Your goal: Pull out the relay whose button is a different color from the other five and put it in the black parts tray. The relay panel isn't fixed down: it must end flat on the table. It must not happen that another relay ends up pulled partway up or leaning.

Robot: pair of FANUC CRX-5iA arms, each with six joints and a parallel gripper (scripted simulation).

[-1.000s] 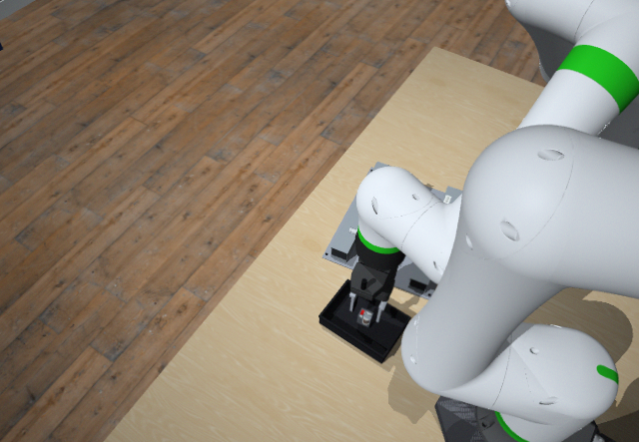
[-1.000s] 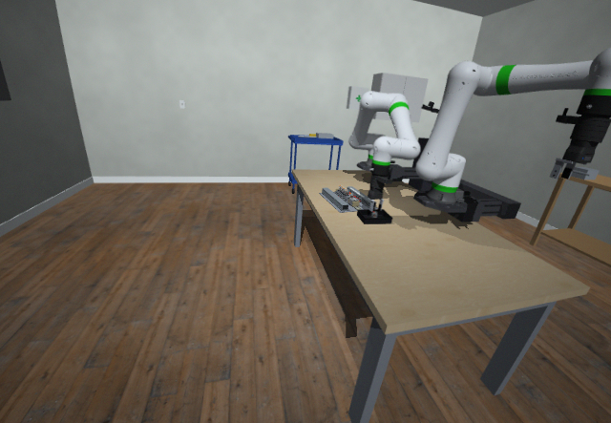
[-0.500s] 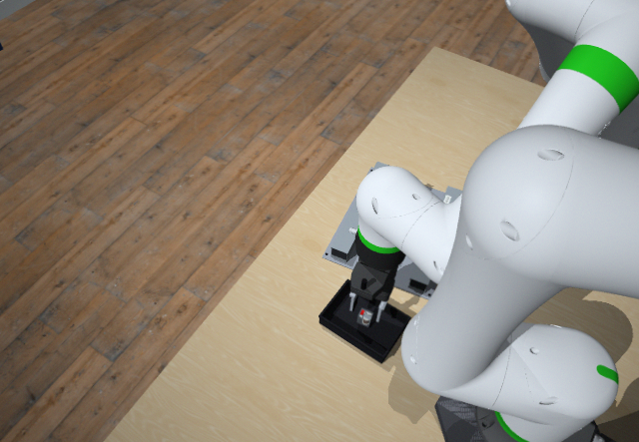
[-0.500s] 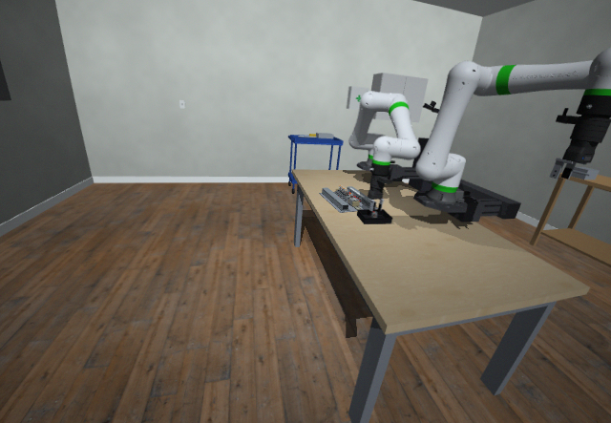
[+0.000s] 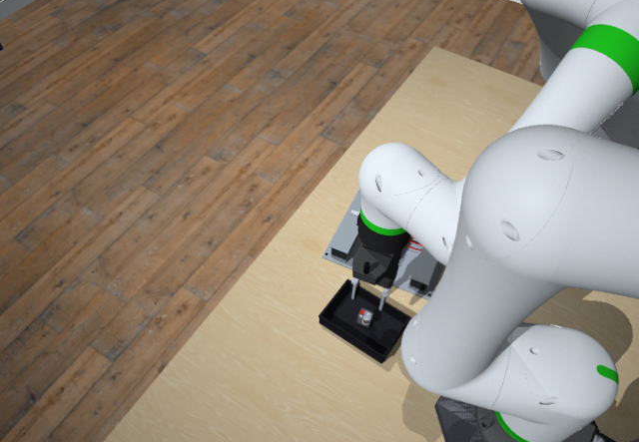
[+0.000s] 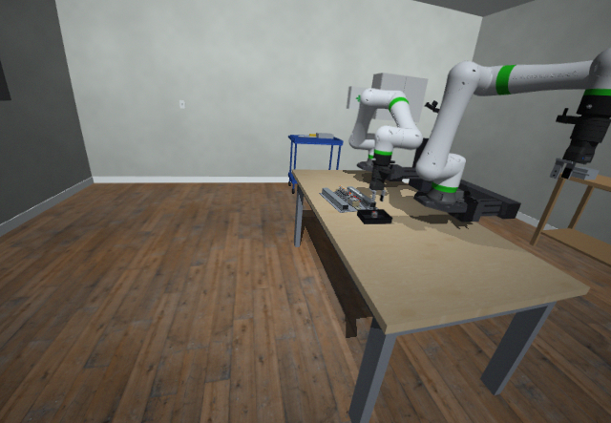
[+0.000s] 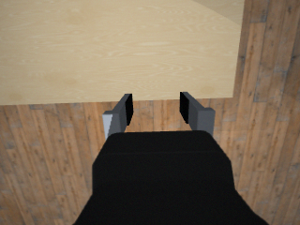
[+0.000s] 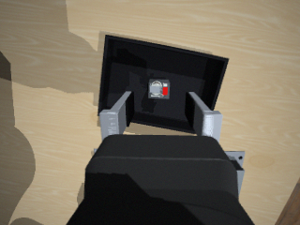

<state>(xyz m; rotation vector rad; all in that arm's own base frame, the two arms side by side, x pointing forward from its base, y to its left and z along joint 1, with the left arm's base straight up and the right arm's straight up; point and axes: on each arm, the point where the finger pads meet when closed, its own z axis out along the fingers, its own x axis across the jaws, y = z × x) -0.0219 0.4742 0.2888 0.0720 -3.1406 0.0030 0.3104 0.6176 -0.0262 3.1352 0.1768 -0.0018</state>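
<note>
The red-button relay lies 10 cm below my right hand. Round my right hand: orange-button relay: 23 cm to the right, 8 cm below, 4 cm ahead; then relay panel: 27 cm to the right, 10 cm below, 4 cm ahead; then black parts tray: 11 cm below.
</note>
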